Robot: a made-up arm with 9 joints.
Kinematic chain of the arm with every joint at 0, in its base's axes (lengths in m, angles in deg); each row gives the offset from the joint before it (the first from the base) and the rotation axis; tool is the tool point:
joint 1: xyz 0 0 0.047 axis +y
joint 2: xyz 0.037 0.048 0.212 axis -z
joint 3: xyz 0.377 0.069 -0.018 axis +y
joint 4: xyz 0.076 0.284 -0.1 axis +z
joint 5: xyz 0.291 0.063 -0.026 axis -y
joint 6: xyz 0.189 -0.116 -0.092 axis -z
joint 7: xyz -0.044 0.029 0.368 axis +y
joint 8: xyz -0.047 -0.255 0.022 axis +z
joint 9: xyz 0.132 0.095 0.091 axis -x
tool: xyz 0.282 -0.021 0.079
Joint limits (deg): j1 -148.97..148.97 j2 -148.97..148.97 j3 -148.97..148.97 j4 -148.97..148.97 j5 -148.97..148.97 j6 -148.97..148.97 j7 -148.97..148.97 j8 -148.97..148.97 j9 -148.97..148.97
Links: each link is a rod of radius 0.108 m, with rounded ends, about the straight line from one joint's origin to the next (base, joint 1, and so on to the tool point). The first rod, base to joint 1, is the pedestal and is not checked.
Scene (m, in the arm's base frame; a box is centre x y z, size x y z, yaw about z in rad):
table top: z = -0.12
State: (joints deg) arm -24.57 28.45 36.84 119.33 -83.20 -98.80 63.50 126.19 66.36
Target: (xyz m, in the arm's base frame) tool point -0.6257 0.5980 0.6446
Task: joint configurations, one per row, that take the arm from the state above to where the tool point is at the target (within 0.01 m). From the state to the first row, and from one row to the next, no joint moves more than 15 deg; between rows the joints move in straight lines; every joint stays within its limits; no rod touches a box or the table.
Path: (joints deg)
1: -19.77 16.17 39.31 126.74 -83.24 -98.79 72.89 127.80 65.24
2: -14.96 3.89 41.78 134.15 -83.27 -98.78 82.28 129.41 64.12
3: -10.16 -8.39 44.26 141.56 -83.31 -98.77 91.66 131.02 63.00
4: -5.36 -20.66 46.73 148.97 -83.35 -98.76 101.05 132.63 61.88

